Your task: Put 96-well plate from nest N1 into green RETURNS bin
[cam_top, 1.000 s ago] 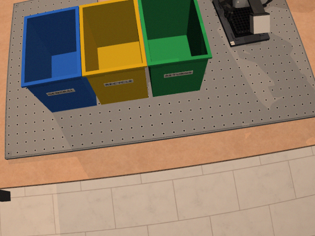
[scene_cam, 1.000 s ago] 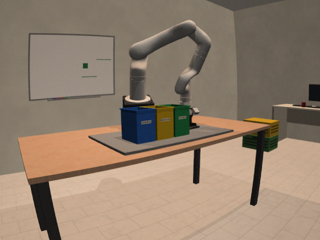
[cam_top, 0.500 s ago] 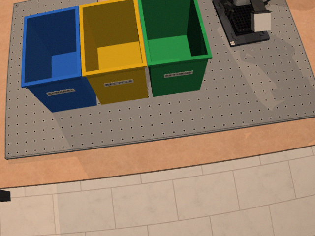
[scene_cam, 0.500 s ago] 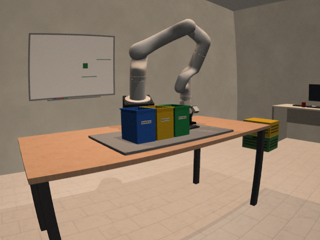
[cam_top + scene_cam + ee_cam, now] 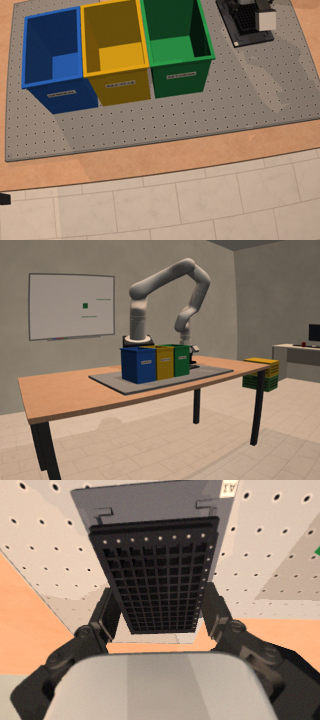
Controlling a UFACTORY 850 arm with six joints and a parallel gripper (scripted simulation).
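Now: the dark plate nest N1 4 cm below my hand. From my hand the other things lie so: yellow recycle bin 17 cm ahead, 33 cm to the right, 4 cm above; green returns bin 15 cm ahead, 20 cm to the right, 4 cm above; black 96-well plate 1 cm below.
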